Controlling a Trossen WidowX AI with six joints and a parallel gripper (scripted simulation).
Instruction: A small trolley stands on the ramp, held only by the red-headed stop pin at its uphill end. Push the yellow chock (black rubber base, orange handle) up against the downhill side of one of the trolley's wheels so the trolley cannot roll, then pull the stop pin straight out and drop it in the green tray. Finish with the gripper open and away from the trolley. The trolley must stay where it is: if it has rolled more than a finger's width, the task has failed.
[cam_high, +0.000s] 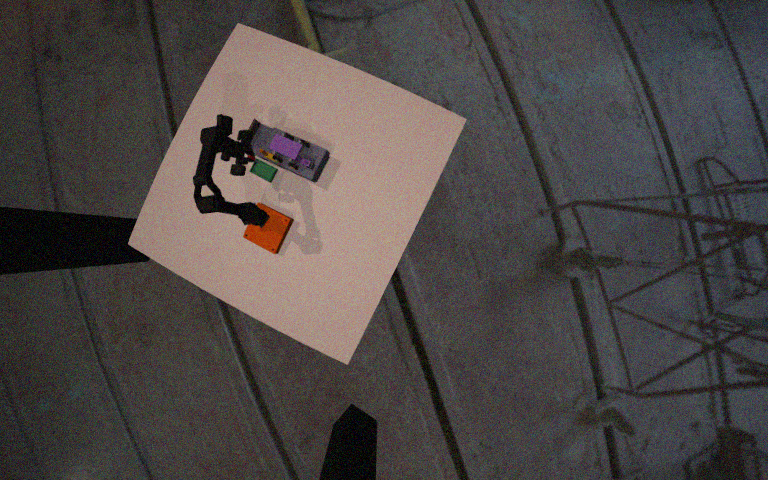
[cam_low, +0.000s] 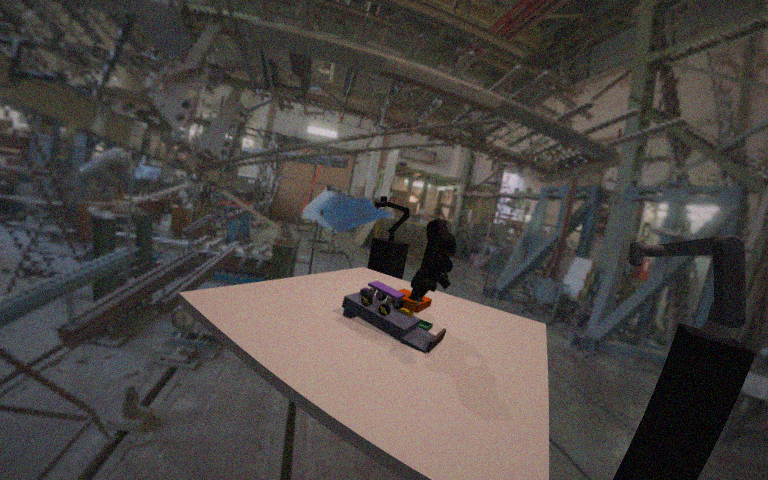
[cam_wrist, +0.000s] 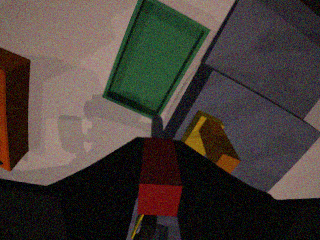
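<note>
The red-headed stop pin is right at my gripper tip. Round my gripper tip: trolley 130 mm ahead, 90 mm to the right, 20 mm below; then green tray 20 mm behind, 140 mm below; then yellow chock 50 mm ahead, 20 mm to the right, 50 mm below.
</note>
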